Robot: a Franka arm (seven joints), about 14 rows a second.
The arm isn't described. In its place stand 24 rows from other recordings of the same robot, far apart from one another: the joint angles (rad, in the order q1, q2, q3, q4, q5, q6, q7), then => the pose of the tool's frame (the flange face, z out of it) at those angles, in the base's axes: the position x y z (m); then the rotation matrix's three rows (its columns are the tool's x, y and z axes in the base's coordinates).
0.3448 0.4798 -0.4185 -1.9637 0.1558 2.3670 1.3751 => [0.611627 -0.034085 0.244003], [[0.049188 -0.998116 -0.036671], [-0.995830 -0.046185 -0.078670], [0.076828 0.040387 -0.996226]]
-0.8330 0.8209 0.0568 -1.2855 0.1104 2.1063 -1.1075 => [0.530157 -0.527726 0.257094], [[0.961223 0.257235 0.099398], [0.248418 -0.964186 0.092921], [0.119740 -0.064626 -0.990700]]
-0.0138 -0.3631 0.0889 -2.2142 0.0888 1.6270 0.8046 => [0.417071 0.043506 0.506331], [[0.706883 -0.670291 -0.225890], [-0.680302 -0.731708 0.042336], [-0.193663 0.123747 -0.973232]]
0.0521 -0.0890 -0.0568 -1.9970 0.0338 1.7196 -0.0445 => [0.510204 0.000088 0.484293], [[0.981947 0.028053 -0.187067], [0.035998 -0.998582 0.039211], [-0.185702 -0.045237 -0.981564]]
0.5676 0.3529 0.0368 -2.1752 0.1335 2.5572 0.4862 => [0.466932 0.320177 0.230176], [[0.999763 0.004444 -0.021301], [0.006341 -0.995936 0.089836], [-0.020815 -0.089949 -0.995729]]
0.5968 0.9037 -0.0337 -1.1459 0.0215 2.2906 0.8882 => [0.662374 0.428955 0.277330], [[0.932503 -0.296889 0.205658], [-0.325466 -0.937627 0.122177], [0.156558 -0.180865 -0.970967]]
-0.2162 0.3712 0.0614 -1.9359 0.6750 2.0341 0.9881 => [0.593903 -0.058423 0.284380], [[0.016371 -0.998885 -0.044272], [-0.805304 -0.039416 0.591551], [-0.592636 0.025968 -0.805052]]
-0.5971 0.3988 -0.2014 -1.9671 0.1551 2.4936 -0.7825 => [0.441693 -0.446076 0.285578], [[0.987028 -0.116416 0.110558], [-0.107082 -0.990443 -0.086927], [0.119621 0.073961 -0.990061]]
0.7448 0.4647 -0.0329 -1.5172 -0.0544 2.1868 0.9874 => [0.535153 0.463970 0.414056], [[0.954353 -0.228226 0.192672], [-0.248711 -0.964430 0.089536], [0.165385 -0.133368 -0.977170]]
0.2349 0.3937 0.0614 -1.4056 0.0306 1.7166 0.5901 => [0.640782 0.191872 0.473163], [[0.949780 -0.298521 -0.093823], [-0.297216 -0.954402 0.027916], [-0.097878 0.001372 -0.995197]]
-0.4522 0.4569 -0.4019 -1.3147 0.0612 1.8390 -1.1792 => [0.501858 -0.483534 0.502697], [[0.936129 0.351362 -0.014414], [0.345387 -0.926369 -0.150162], [-0.066113 0.135592 -0.988556]]
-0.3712 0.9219 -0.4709 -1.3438 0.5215 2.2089 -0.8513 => [0.563715 -0.483678 0.211196], [[0.989694 -0.121424 0.075906], [-0.121339 -0.992594 -0.005753], [0.076042 -0.003516 -0.997098]]
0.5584 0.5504 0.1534 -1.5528 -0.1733 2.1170 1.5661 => [0.543735 0.437969 0.333191], [[0.702410 -0.708994 0.062830], [-0.708330 -0.704955 -0.036143], [0.069918 -0.019117 -0.997370]]
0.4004 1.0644 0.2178 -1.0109 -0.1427 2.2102 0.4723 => [0.686634 0.401868 0.216175], [[0.990166 0.103589 0.094029], [0.090254 -0.986531 0.136422], [0.106894 -0.126594 -0.986178]]
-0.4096 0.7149 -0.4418 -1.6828 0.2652 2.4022 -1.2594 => [0.479464 -0.490689 0.222294], [[0.946986 0.320607 -0.020730], [0.315685 -0.940552 -0.125318], [-0.059676 0.112130 -0.991900]]
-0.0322 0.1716 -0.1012 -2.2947 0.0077 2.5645 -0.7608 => [0.532999 -0.071685 0.284738], [[0.808799 0.580139 0.096347], [0.584688 -0.810846 -0.025865], [0.063117 0.077252 -0.995012]]
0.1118 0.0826 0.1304 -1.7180 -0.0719 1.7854 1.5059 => [0.572161 0.132601 0.526201], [[0.316974 -0.948434 0.000719], [-0.946649 -0.316424 -0.061090], [0.058167 0.018684 -0.998132]]
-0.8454 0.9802 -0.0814 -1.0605 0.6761 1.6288 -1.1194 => [0.506807 -0.537014 0.223864], [[0.959010 0.116615 0.258265], [-0.062589 -0.801721 0.594413], [0.276373 -0.586212 -0.761559]]
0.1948 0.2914 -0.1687 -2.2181 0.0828 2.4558 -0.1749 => [0.545587 0.013612 0.241584], [[0.988877 0.140730 -0.048136], [0.141017 -0.990004 0.002609], [-0.047287 -0.009368 -0.998837]]
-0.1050 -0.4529 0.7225 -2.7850 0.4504 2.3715 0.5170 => [0.307966 0.192353 0.307647], [[0.958331 -0.285173 -0.016681], [-0.285104 -0.958475 0.006454], [-0.017829 -0.001429 -0.999840]]
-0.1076 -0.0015 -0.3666 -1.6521 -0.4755 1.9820 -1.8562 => [0.511669 -0.295171 0.635085], [[0.098987 0.989512 0.105199], [0.850506 -0.029250 -0.525151], [-0.516567 0.141456 -0.844482]]
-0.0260 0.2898 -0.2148 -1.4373 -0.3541 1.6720 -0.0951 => [0.620972 -0.168994 0.534010], [[0.989172 -0.066491 -0.130834], [-0.112145 -0.917504 -0.381590], [-0.094668 0.392130 -0.915026]]
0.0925 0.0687 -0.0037 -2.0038 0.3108 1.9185 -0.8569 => [0.548429 0.070534 0.413980], [[0.692314 0.704379 -0.156689], [0.715619 -0.642308 0.274463], [0.092683 -0.302145 -0.948746]]
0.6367 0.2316 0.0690 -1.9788 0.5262 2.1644 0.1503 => [0.441981 0.400806 0.352597], [[0.946590 0.187422 -0.262374], [0.272872 -0.899139 0.342185], [-0.171777 -0.395503 -0.902258]]
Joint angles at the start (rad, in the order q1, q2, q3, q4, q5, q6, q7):
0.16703 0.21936 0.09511 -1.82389 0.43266 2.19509 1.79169
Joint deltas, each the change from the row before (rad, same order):
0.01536 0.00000 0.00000 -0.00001 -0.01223 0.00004 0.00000
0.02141 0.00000 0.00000 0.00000 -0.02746 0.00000 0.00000
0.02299 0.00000 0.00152 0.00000 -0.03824 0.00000 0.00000
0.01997 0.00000 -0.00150 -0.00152 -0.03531 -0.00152 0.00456
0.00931 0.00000 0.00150 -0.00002 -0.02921 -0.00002 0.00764
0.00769 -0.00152 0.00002 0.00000 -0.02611 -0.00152 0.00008
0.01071 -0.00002 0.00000 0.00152 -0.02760 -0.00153 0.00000
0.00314 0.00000 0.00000 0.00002 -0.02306 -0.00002 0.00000
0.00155 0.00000 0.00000 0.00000 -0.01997 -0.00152 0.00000
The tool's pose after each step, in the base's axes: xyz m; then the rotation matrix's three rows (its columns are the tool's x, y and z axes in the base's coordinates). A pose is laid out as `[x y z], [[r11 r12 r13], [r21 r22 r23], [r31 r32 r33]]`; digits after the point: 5 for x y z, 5 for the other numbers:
[0.60605 0.18400 0.43336], [[-0.15191 -0.98497 0.08222], [-0.90584 0.17202 0.38712], [-0.39545 -0.01567 -0.91836]]
[0.60206 0.19603 0.43300], [[-0.11823 -0.99007 0.07601], [-0.91943 0.13806 0.36822], [-0.37506 -0.02636 -0.92663]]
[0.59727 0.20942 0.43256], [[-0.07559 -0.99460 0.07107], [-0.93504 0.09546 0.34144], [-0.34638 -0.04065 -0.93721]]
[0.59307 0.21924 0.43126], [[-0.04455 -0.99677 0.06685], [-0.94699 0.06345 0.31494], [-0.31817 -0.04927 -0.94675]]
[0.59088 0.22461 0.43097], [[-0.02652 -0.99733 0.06801], [-0.95482 0.04542 0.29369], [-0.29600 -0.05715 -0.95348]]
[0.58904 0.22825 0.43153], [[-0.00507 -0.99751 0.07031], [-0.96132 0.02423 0.27437], [-0.27539 -0.06620 -0.95905]]
[0.58693 0.23370 0.43189], [[0.02003 -0.99715 0.07273], [-0.96715 -0.00088 0.25420], [-0.25341 -0.07543 -0.96441]]
[0.58641 0.23477 0.43172], [[0.03506 -0.99643 0.07678], [-0.97143 -0.01594 0.23677], [-0.23470 -0.08289 -0.96853]]
[0.58610 0.23499 0.43142], [[0.04685 -0.99574 0.07936], [-0.97482 -0.02823 0.22120], [-0.21802 -0.08772 -0.97199]]

